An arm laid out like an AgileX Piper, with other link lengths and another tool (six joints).
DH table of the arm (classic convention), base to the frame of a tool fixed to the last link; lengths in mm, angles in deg. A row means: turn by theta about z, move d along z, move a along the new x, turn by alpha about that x. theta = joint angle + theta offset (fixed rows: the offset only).
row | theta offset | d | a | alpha
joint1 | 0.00 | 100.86 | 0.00 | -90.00
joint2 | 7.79 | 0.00 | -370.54 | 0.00
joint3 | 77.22 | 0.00 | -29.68 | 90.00
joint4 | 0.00 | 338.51 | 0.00 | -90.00
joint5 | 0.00 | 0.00 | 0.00 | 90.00
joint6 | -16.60 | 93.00 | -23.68 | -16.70
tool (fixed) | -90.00 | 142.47 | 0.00 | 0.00
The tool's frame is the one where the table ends.
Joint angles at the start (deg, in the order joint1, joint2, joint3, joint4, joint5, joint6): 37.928, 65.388, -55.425, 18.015, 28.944, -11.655
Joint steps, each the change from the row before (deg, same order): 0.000, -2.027, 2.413, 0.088, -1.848, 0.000; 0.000, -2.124, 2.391, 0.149, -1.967, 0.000; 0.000, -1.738, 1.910, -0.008, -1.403, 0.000; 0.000, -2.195, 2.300, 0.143, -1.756, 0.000
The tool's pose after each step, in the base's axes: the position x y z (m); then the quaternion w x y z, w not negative. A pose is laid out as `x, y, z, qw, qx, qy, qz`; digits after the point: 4 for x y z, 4 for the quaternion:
0.2811, 0.3167, 0.3473, 0.4810, -0.8501, 0.1972, -0.0845
0.2750, 0.3093, 0.3467, 0.4904, -0.8436, 0.1976, -0.0943
0.2697, 0.3032, 0.3455, 0.4966, -0.8391, 0.1973, -0.1019
0.2631, 0.2957, 0.3448, 0.5056, -0.8325, 0.1972, -0.1112

